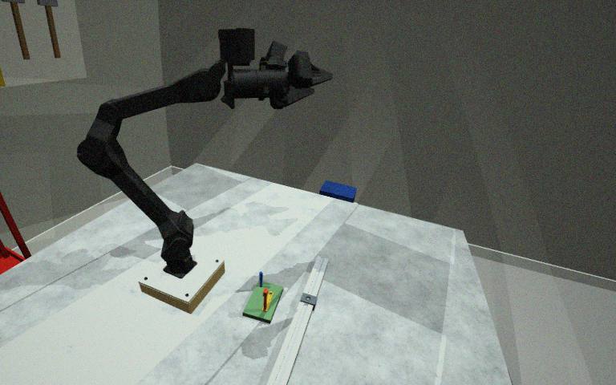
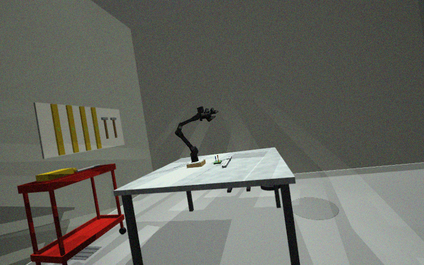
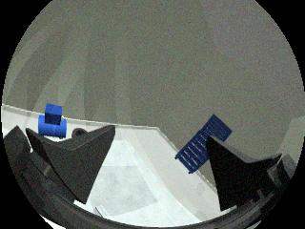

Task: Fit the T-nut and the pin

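Right now my gripper tip is 47 cm above the brass T-nut and 21 cm to the left of it. Round my gripper tip: aluminum rail (50 cm below, 19 cm to the right, 9 cm ahead); blue pin (49 cm below, 17 cm to the right, 4 cm behind); green tray (51 cm below, 19 cm to the right, 3 cm behind).
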